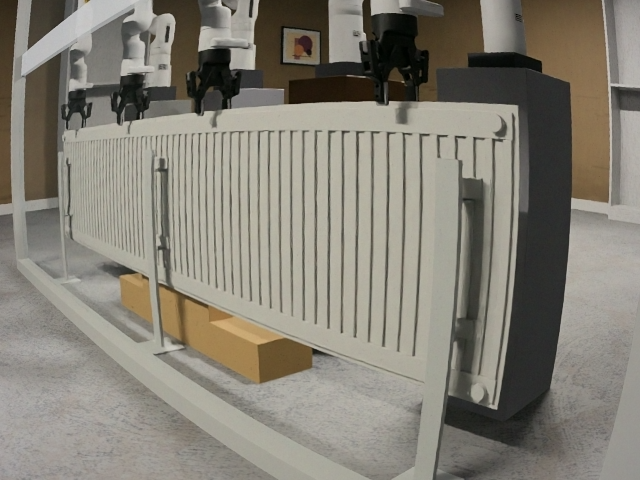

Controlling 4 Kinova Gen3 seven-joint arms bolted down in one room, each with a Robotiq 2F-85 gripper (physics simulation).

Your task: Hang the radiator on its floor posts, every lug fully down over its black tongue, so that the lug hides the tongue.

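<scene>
The long white ribbed radiator (297, 116) stands upright behind three pale floor posts: the near right post (445, 289), the middle post (150, 222) and the far left post (63, 217). Lugs (471, 188) (160, 164) show on its face beside the posts. I cannot make out black tongues or tell how the lugs sit. Four grippers are at the top edge: rightmost (399, 97), centre-left (212, 106), second from left (129, 119), far left (75, 124). Each is open, fingertips apart around the top edge, one partly behind it.
Stepped tan blocks (284, 361) lie on the floor under the radiator. A pale frame (170, 392) runs along the floor in front and up at the left. A dark grey pedestal (547, 232) stands behind the radiator's right end. More arm pedestals stand behind.
</scene>
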